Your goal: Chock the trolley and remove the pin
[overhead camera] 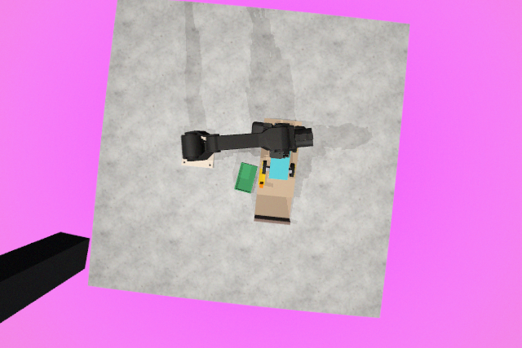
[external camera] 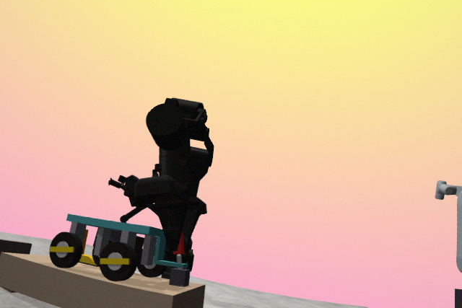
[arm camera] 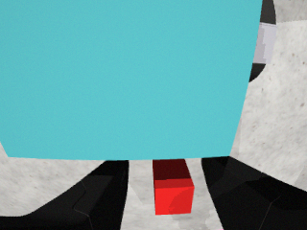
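Now: the yellow chock 20 mm behind my gripper tip, 200 mm to the right of it and 50 mm below it. Round my gripper tip: red-headed stop pin 10 mm below; tan ramp 30 mm ahead, 110 mm to the right, 90 mm below; trolley 30 mm ahead, 100 mm to the right, 20 mm below.
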